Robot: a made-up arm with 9 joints.
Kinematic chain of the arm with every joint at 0, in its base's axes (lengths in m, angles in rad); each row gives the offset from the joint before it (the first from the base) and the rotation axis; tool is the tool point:
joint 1: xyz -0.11 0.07 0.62 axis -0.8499 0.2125 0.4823
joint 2: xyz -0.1 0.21 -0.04 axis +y
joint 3: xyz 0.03 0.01 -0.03 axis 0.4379 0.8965 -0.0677
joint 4: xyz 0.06 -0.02 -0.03 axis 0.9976 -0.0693 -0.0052
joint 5: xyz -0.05 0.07 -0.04 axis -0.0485 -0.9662 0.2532
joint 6: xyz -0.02 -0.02 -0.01 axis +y
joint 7: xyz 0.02 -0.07 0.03 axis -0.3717 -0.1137 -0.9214
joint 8: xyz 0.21 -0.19 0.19 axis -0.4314 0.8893 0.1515
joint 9: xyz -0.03 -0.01 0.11 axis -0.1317 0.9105 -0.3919
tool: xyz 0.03 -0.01 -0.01
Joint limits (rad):
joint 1: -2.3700..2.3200
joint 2: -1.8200..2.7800
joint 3: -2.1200..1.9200
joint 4: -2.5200..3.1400
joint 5: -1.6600..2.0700
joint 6: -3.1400..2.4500
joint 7: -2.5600..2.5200
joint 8: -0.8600..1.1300
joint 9: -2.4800..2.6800
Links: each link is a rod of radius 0.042 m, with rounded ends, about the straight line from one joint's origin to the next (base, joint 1, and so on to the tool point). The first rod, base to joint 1, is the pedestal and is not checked.
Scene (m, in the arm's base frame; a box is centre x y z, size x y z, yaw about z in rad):
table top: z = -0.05
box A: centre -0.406 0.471 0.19 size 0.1 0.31 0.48 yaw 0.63
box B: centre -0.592 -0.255 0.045 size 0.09 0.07 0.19 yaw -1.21
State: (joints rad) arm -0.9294 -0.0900 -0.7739 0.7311 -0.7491 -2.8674 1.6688 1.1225 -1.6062
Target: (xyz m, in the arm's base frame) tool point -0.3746 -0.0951 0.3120
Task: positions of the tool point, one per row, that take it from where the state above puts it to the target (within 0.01 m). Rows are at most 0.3 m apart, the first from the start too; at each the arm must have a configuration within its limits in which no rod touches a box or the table.
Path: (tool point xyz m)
1: -0.0486 0.4659 0.2132
2: -0.1161 0.2810 0.1466
3: -0.2912 0.0984 0.1697
4: -0.3746 -0.0951 0.3120

